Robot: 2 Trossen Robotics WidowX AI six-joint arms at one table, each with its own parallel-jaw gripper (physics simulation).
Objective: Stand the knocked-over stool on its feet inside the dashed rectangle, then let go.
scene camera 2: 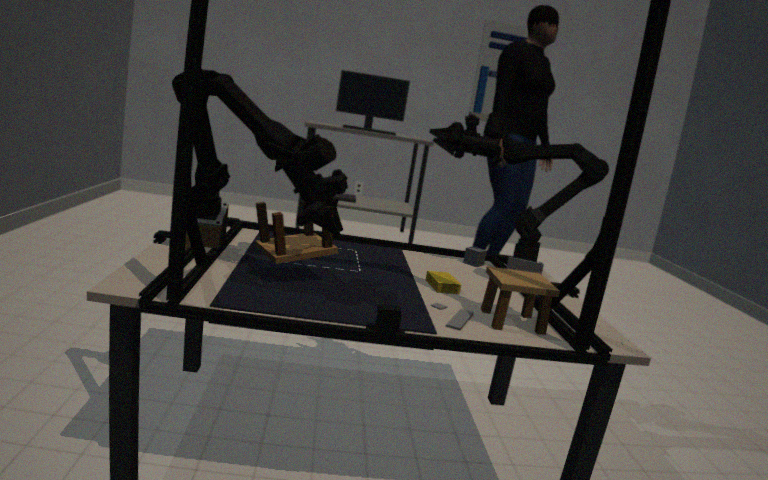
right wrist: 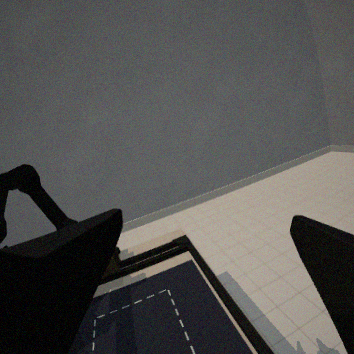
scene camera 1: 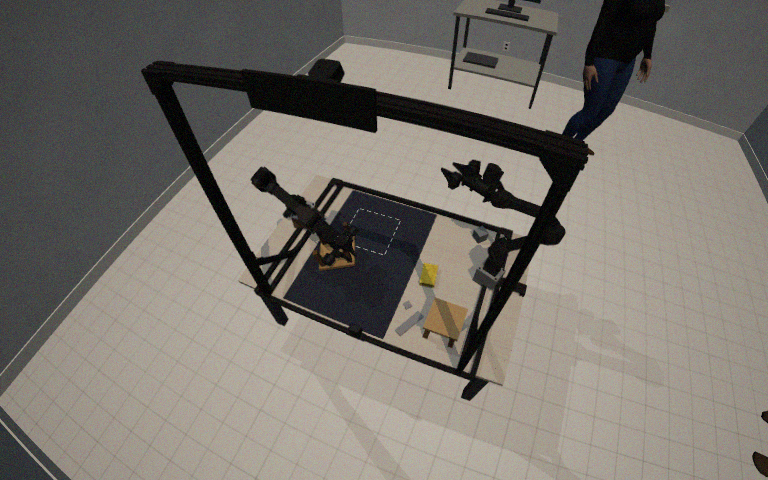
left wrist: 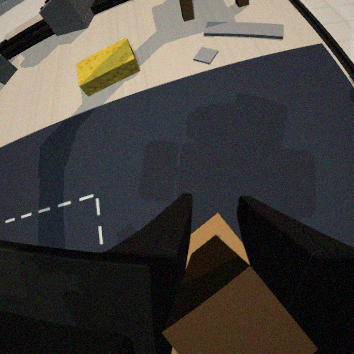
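Pixels of known places: left gripper, fingertip midpoint: (scene camera 2: 340,233) (scene camera 1: 353,258) (left wrist: 214,202); right gripper, fingertip midpoint: (scene camera 2: 431,135) (right wrist: 207,220) (scene camera 1: 447,165); left arm's base, origin of the base link: (scene camera 2: 206,211); right arm's base, origin of the base link: (scene camera 2: 525,261) (scene camera 1: 491,269).
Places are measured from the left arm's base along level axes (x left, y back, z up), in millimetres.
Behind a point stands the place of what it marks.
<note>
The wooden stool (scene camera 1: 338,264) @[z -16, x -205, y -291 mm] (scene camera 2: 305,253) @[z -20, x -218, y -282 mm] is upside down, its seat low and its legs up, a little above the dark mat (scene camera 1: 351,300) @[z -101, x -303, y -388 mm] (scene camera 2: 334,302) @[z -101, x -301, y -361 mm]. My left gripper (scene camera 1: 341,253) @[z 31, x -183, y -357 mm] (scene camera 2: 330,228) @[z 31, x -183, y -357 mm] (left wrist: 214,202) @[z 31, x -183, y -357 mm] is shut on one leg; that brown leg's end fills the lower part of the left wrist view. The dashed rectangle (scene camera 1: 393,237) @[z -99, x 66, y -432 mm] (scene camera 2: 358,260) @[z -100, x 62, y -431 mm] (left wrist: 98,206) (right wrist: 168,290) lies on the mat, beside and behind the stool. My right gripper (scene camera 1: 445,177) @[z 284, x 220, y -609 mm] (scene camera 2: 440,139) @[z 284, x 220, y -609 mm] (right wrist: 207,220) @[z 284, x 220, y -609 mm] is open and empty, raised high at the right.
A second stool (scene camera 1: 450,318) @[z 5, x -285, y -801 mm] (scene camera 2: 523,279) @[z 6, x -300, y -784 mm] stands upright at the front right. A yellow sponge (scene camera 1: 428,274) @[z -78, x -77, y -654 mm] (scene camera 2: 443,281) @[z -77, x -112, y -646 mm] (left wrist: 107,66) @[z -78, x -80, y -633 mm] lies right of the mat. Grey flat pieces lie near the second stool, and a grey block (scene camera 1: 480,234) @[z -54, x 206, y -821 mm] (scene camera 2: 475,255) @[z -69, x 198, y -814 mm] at the back right. A black frame surrounds the table.
</note>
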